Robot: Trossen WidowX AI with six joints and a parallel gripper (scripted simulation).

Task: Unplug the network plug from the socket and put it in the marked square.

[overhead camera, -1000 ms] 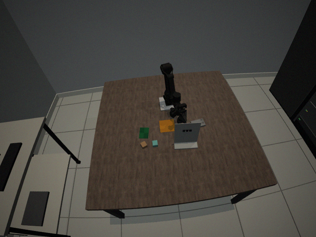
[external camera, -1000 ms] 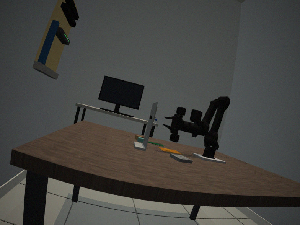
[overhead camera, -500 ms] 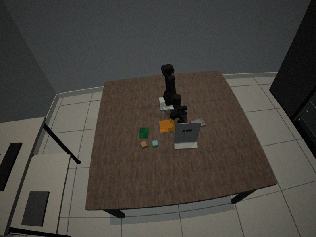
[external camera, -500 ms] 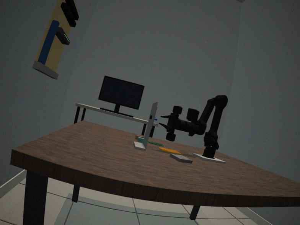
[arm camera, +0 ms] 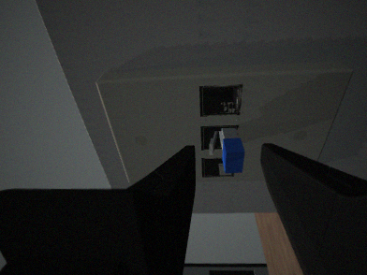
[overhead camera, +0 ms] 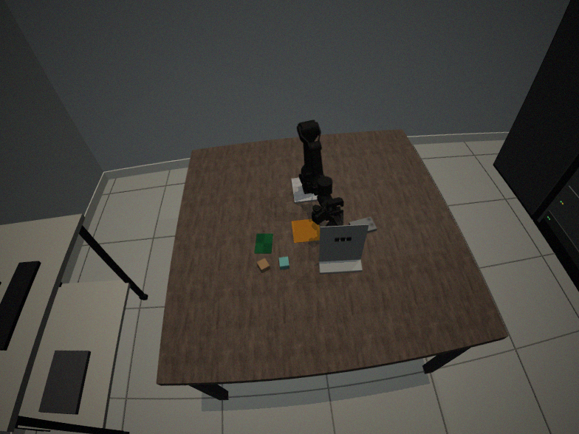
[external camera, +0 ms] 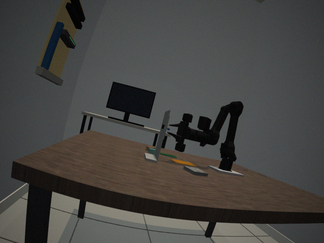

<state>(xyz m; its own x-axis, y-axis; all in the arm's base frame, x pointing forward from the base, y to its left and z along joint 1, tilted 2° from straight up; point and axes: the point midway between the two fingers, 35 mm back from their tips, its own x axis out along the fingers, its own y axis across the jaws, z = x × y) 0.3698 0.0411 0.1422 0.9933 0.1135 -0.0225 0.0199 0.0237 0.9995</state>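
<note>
Right now the grey upright panel is 5 cm below my gripper tip and 3 cm ahead of it. The rest, counted from my gripper tip: blue network plug 1 cm ahead; flat grey block 15 cm below, 14 cm to the left, 13 cm behind; orange flat square 16 cm below, 16 cm behind, 10 cm to the right.
</note>
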